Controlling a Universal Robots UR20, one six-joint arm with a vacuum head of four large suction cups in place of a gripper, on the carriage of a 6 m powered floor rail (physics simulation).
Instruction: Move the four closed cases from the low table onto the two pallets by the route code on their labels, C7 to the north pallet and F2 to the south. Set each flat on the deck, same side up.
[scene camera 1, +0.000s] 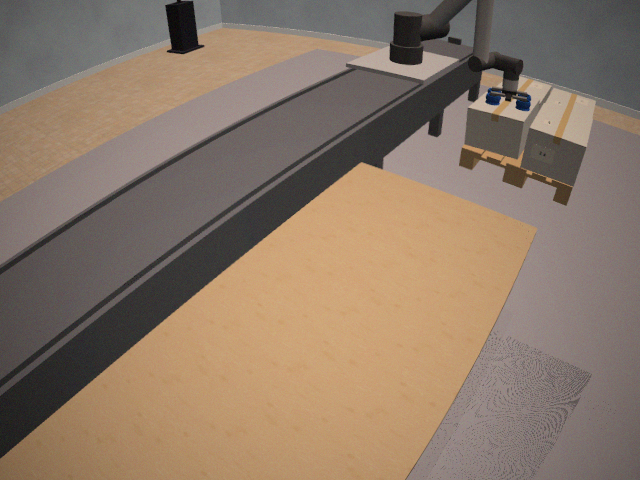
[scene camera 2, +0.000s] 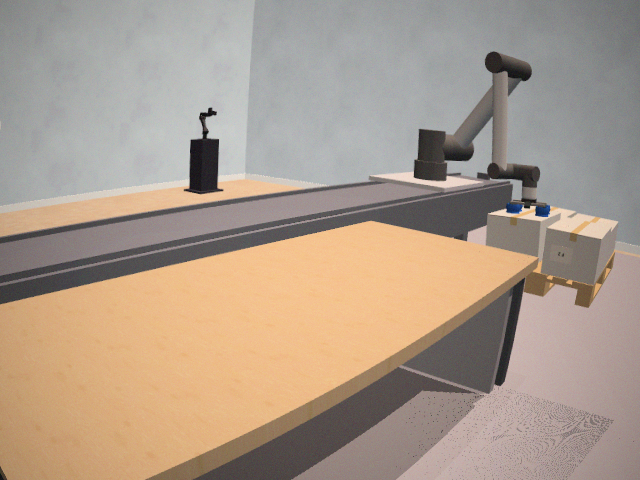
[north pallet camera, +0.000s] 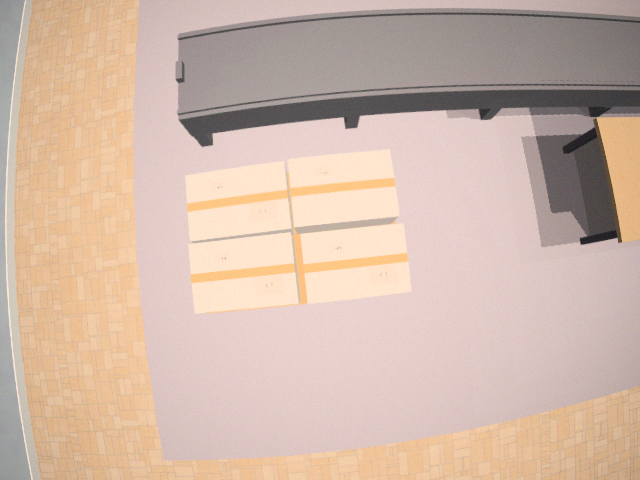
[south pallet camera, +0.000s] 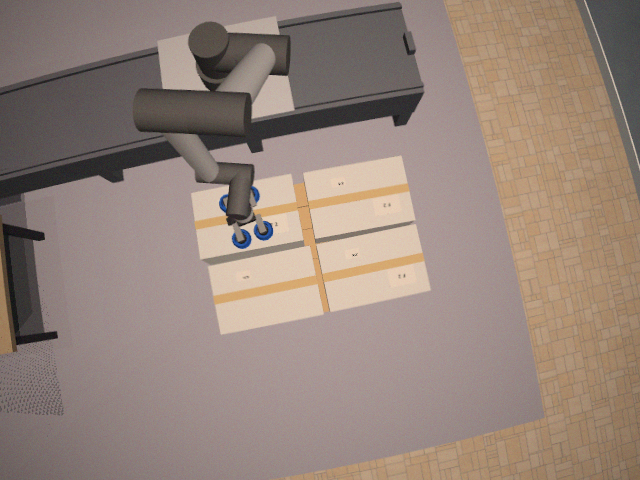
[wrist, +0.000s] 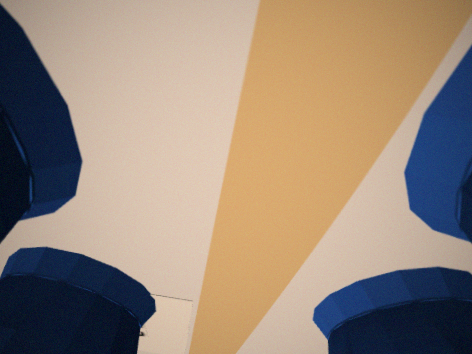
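Observation:
My suction head is shut on a taped white case, its four blue cups against the top. The case is level and appears to rest on the south pallet, in the corner nearest the rail and table. Its label is partly hidden; a "2" shows. A neighbouring case is beside it. The north pallet bears cases in all four corners. The low table has a bare wooden top.
Two more cases, one nearer the rail and one farther out, fill the south pallet's other side. The floor rail runs beside both pallets. A black pedestal stands beyond it.

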